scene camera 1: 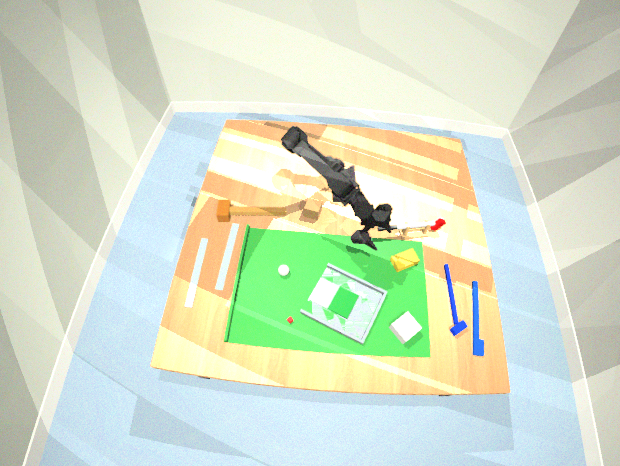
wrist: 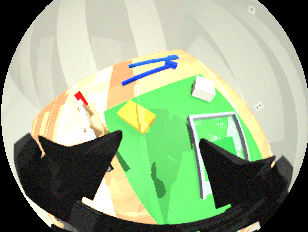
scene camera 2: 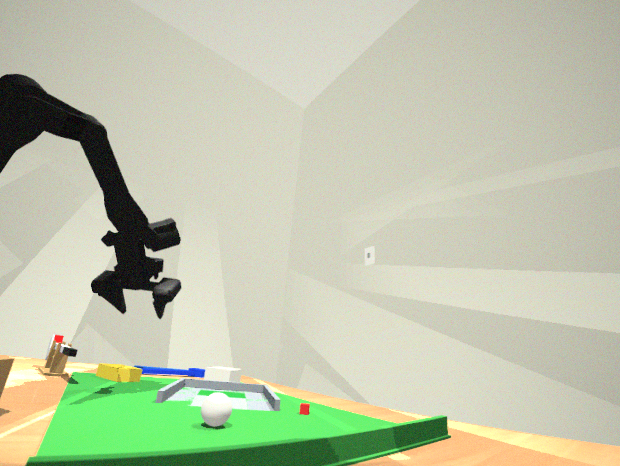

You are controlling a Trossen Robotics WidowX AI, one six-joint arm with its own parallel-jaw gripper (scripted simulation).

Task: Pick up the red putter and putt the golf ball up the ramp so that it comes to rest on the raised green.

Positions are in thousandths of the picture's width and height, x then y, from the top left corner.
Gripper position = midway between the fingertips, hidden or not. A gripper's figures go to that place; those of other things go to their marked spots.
Scene:
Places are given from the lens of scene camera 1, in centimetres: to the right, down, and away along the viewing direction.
gripper (scene camera 1: 619, 518): 26, 3, 116
orange mallet (scene camera 1: 362, 447): -36, -10, 136

